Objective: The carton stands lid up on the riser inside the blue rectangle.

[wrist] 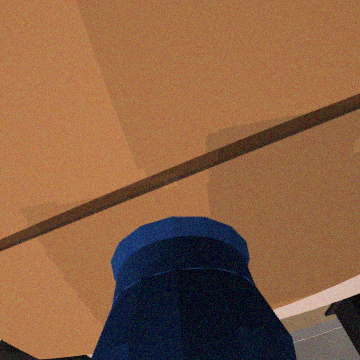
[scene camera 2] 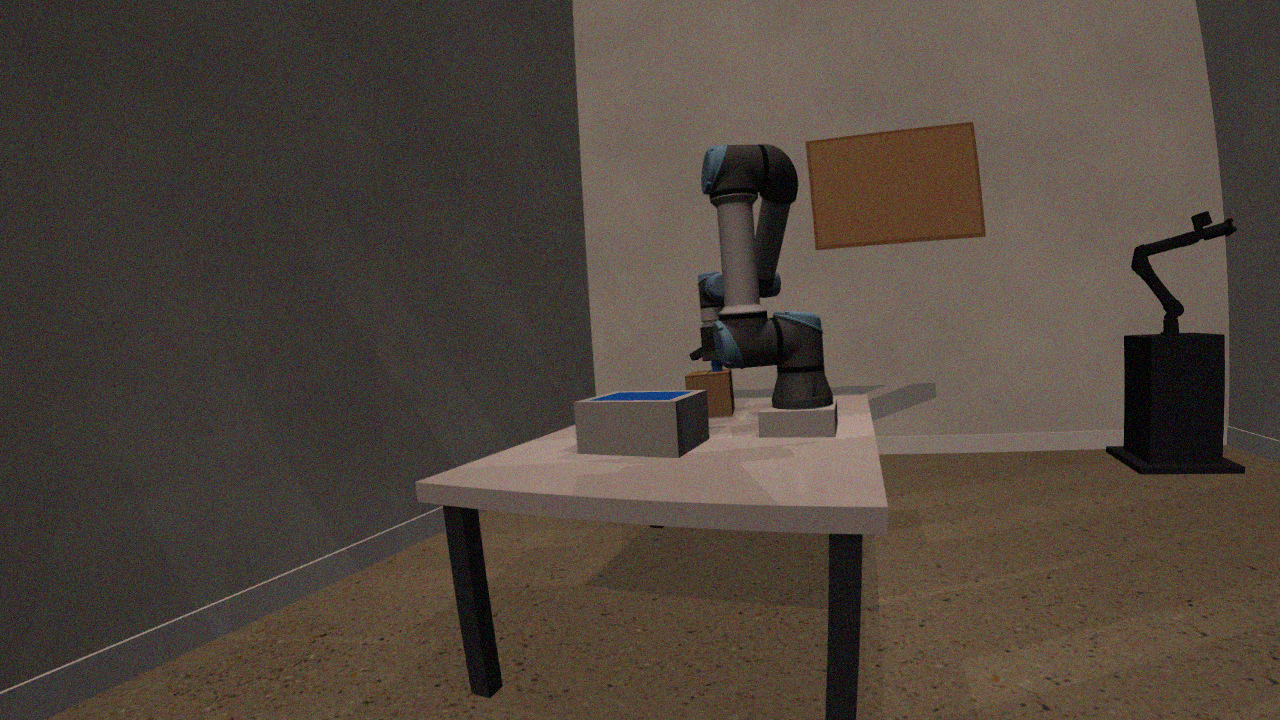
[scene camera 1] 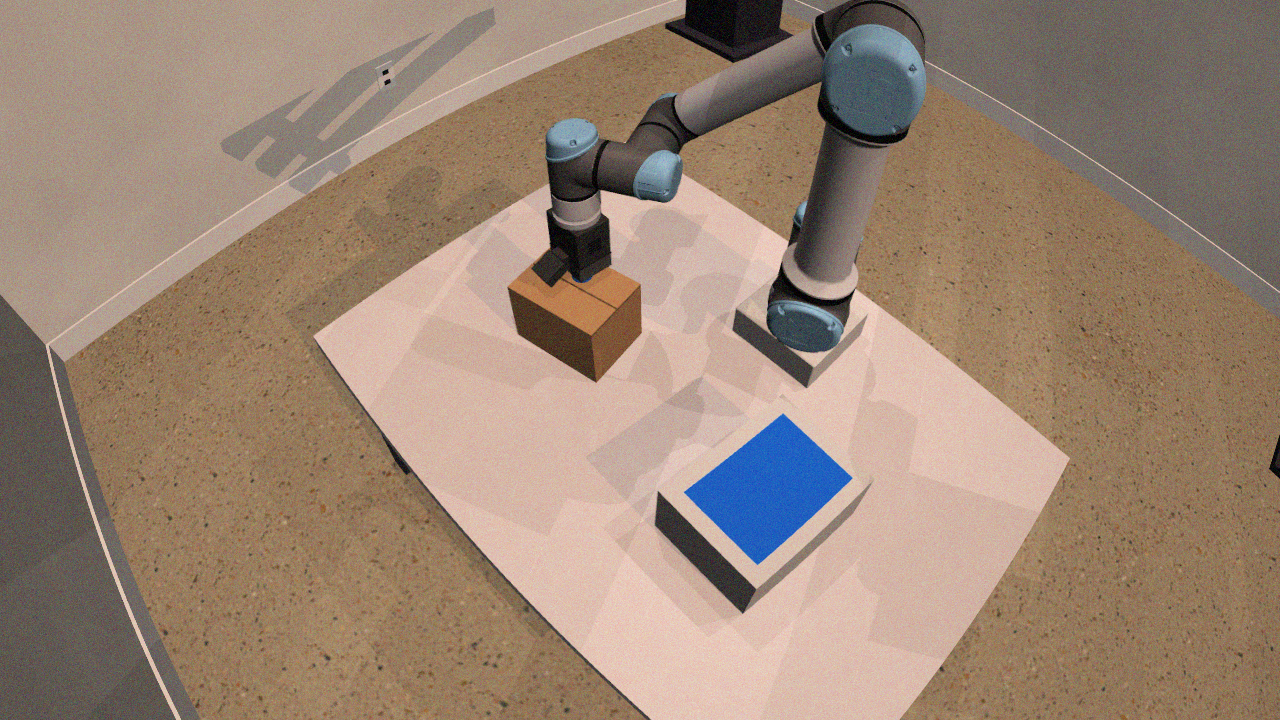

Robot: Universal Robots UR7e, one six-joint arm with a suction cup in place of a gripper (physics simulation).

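Observation:
A brown carton stands lid up on the back left part of the table, its dark lid seam facing up. My suction cup sits on the lid beside the seam, and the lid fills the wrist view. The carton rests on the table top. The grey riser with the blue rectangle on top stands apart at the front right, with nothing on it.
The arm's base block stands on the table between the carton and the riser. A black pedestal with a small dark arm stands on the floor at the far right. A brown board hangs on the back wall.

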